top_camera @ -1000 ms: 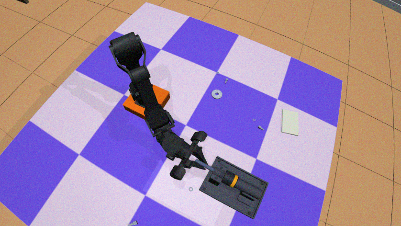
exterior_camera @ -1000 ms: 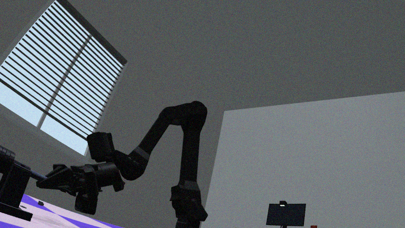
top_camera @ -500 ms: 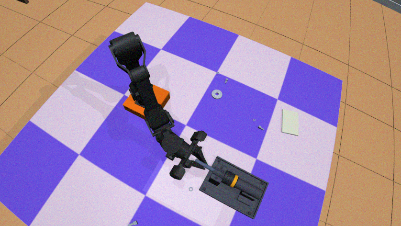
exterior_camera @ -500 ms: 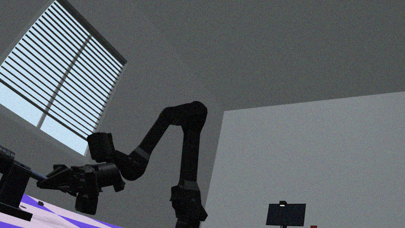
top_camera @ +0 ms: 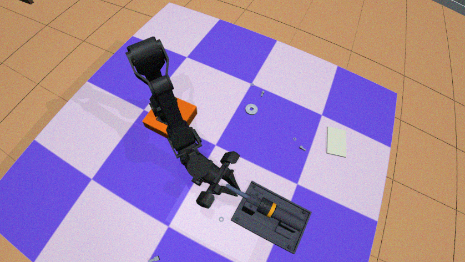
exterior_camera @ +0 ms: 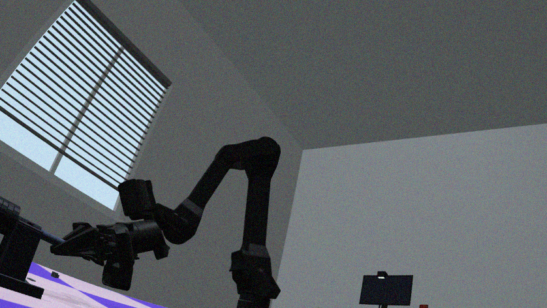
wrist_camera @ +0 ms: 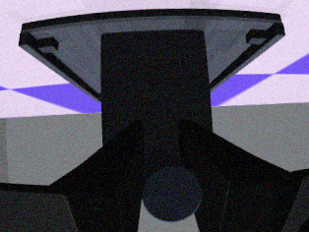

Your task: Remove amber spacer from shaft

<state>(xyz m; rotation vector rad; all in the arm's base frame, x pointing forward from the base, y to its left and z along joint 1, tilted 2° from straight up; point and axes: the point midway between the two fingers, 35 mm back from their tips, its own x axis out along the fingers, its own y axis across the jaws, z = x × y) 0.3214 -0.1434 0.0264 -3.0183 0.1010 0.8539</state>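
The shaft lies 40 mm ahead of my gripper tip and 20 mm above it. Also, from my gripper tip: amber spacer 110 mm ahead, 10 mm to the right, 20 mm above; pale card 270 mm ahead, 370 mm to the left, 60 mm below.
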